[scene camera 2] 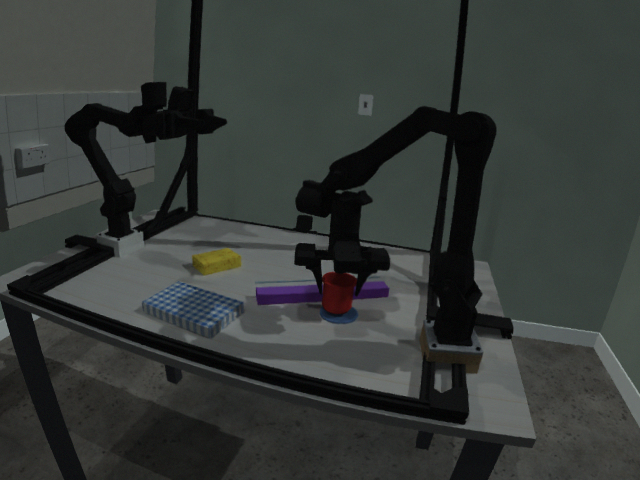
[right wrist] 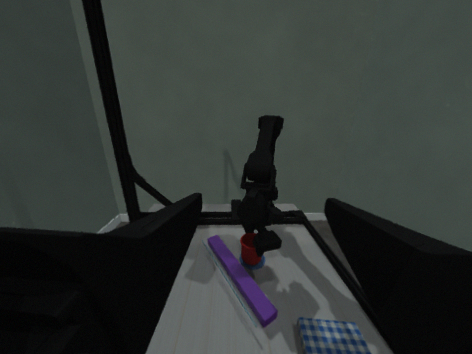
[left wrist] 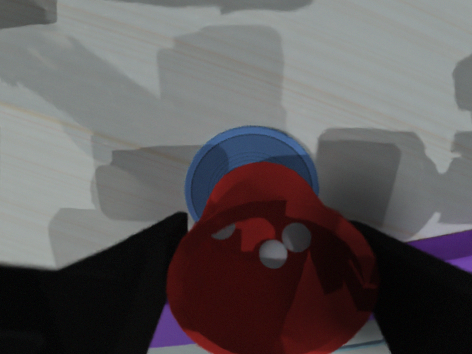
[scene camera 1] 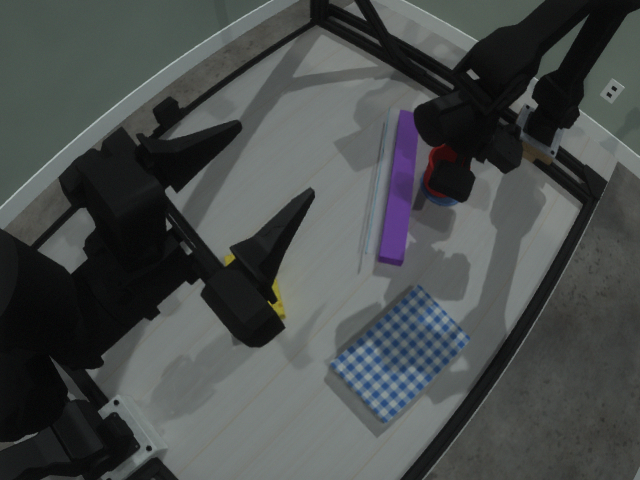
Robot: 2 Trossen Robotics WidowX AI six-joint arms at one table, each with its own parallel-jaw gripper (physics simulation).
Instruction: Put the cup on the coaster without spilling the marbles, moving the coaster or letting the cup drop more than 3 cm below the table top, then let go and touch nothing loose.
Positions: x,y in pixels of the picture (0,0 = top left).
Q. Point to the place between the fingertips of my left gripper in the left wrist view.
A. At 266,226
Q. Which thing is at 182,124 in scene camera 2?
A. My right gripper.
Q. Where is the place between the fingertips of my left gripper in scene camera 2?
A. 338,294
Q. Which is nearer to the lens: the yellow sponge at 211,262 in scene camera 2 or the blue checked block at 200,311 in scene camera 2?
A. The blue checked block.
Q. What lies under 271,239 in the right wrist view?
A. My left gripper.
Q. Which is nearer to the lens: the long purple bar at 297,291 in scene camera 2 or the yellow sponge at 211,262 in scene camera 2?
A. The long purple bar.
